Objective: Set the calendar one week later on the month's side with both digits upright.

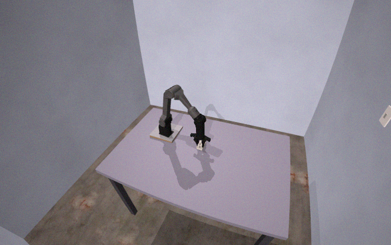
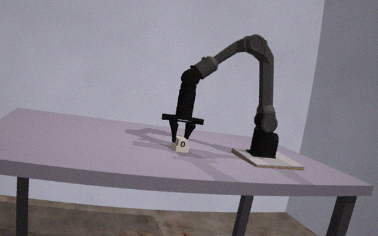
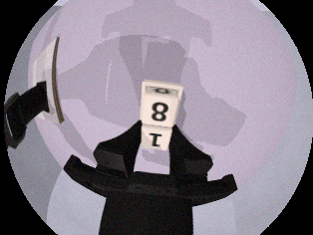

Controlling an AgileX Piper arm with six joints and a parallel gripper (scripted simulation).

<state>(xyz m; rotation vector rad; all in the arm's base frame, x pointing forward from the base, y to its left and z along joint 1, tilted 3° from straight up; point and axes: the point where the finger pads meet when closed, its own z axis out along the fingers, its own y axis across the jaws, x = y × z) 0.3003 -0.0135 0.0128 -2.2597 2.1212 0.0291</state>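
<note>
Now: hand 2 cm to the right of the tray and 2 cm above it. From my hand the other things lie so: cream cube (3 cm to the left).
</note>
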